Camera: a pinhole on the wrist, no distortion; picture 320 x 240 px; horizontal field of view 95.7 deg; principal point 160.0 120.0 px. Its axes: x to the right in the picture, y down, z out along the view. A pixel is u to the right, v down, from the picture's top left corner.
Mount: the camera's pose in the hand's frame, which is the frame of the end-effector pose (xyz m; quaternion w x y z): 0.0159 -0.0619 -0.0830 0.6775 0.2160 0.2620 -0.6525
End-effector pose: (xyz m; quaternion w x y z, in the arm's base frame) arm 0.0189 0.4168 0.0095 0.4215 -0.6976 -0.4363 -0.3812
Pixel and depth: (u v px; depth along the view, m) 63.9 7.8 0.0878
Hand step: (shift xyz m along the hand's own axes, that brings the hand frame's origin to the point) -0.0462 -0.0765 0.0250
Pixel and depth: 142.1 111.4 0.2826
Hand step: 0.0194 -0.2152 0.1575
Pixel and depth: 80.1 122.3 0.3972
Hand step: 0.0488 -0.1447 0.3619
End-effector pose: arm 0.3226 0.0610 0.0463 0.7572 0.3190 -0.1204 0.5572
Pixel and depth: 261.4 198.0 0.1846
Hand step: 0.1300 -0.2732 -0.0282
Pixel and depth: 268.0 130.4 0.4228
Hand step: 0.0806 -0.5716 0.0400
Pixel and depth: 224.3 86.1 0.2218
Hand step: -0.0185 -0.2814 0.0275
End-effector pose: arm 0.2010 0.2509 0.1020 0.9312 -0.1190 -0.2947 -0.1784
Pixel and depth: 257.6 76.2 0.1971
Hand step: -0.0276 -0.2927 -0.0130
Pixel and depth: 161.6 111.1 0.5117
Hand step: 0.0220 -0.3927 0.3087
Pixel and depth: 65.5 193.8 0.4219
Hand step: 0.2581 -0.1055 0.4064
